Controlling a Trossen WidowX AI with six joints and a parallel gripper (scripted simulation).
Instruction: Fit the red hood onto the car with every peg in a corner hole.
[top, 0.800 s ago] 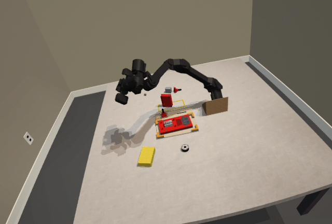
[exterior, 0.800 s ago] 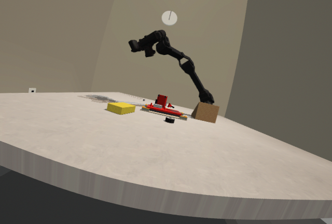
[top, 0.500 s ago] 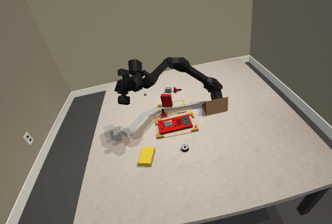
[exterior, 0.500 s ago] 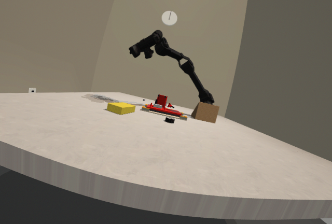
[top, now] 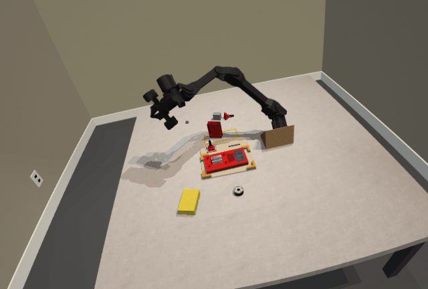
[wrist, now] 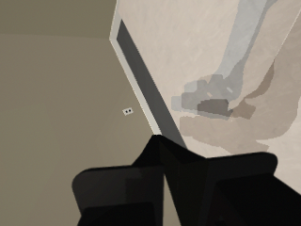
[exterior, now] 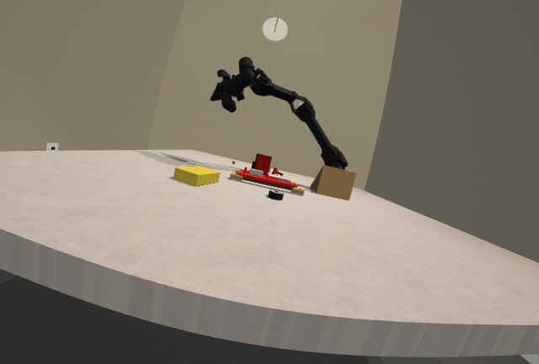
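Now: the red hood 27 cm behind my gripper tip, 22 cm below it and 12 cm to the right of it. Also, from my gripper tip: small black wheel 33 cm behind, 29 cm to the left, 26 cm below; grey engine block 26 cm behind, 25 cm below, 11 cm to the left; yellow block 31 cm to the left, 26 cm below, 12 cm behind.
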